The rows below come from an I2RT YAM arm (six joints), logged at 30 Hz.
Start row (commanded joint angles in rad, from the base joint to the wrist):
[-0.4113 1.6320 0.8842 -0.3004 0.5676 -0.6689]
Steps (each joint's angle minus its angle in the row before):
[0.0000 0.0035 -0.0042 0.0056 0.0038 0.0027]
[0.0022 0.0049 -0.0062 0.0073 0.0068 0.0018]
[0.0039 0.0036 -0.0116 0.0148 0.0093 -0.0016]
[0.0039 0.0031 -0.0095 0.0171 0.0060 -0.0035]
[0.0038 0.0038 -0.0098 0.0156 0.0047 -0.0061]
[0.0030 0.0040 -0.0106 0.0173 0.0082 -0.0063]
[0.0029 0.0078 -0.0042 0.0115 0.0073 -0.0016]
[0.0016 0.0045 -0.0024 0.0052 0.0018 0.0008]
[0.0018 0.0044 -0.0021 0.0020 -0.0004 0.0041]
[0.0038 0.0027 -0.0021 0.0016 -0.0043 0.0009]
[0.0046 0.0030 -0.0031 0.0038 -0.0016 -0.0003]
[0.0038 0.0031 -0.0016 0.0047 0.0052 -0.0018]
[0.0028 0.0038 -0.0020 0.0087 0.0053 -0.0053]
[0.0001 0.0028 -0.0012 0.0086 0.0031 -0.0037]
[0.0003 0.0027 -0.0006 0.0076 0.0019 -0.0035]
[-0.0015 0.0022 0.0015 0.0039 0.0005 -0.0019]
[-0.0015 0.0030 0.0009 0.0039 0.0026 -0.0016]
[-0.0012 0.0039 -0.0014 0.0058 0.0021 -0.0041]
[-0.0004 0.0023 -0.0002 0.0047 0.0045 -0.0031]
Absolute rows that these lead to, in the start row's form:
[-0.4113 1.6355 0.8800 -0.2948 0.5714 -0.6662]
[-0.4091 1.6404 0.8738 -0.2875 0.5782 -0.6644]
[-0.4052 1.6440 0.8622 -0.2727 0.5875 -0.6660]
[-0.4013 1.6471 0.8527 -0.2556 0.5935 -0.6695]
[-0.3975 1.6509 0.8429 -0.2400 0.5982 -0.6756]
[-0.3945 1.6549 0.8323 -0.2227 0.6064 -0.6819]
[-0.3916 1.6627 0.8281 -0.2112 0.6137 -0.6835]
[-0.3900 1.6672 0.8257 -0.2060 0.6155 -0.6827]
[-0.3882 1.6716 0.8236 -0.2040 0.6151 -0.6786]
[-0.3844 1.6743 0.8215 -0.2024 0.6108 -0.6777]
[-0.3798 1.6773 0.8184 -0.1986 0.6092 -0.6780]
[-0.3760 1.6804 0.8168 -0.1939 0.6144 -0.6798]
[-0.3732 1.6842 0.8148 -0.1852 0.6197 -0.6851]
[-0.3731 1.6870 0.8136 -0.1766 0.6228 -0.6888]
[-0.3728 1.6897 0.8130 -0.1690 0.6247 -0.6923]
[-0.3743 1.6919 0.8145 -0.1651 0.6252 -0.6942]
[-0.3758 1.6949 0.8154 -0.1612 0.6278 -0.6958]
[-0.3770 1.6988 0.8140 -0.1554 0.6299 -0.6999]
[-0.3774 1.7011 0.8138 -0.1507 0.6344 -0.7030]

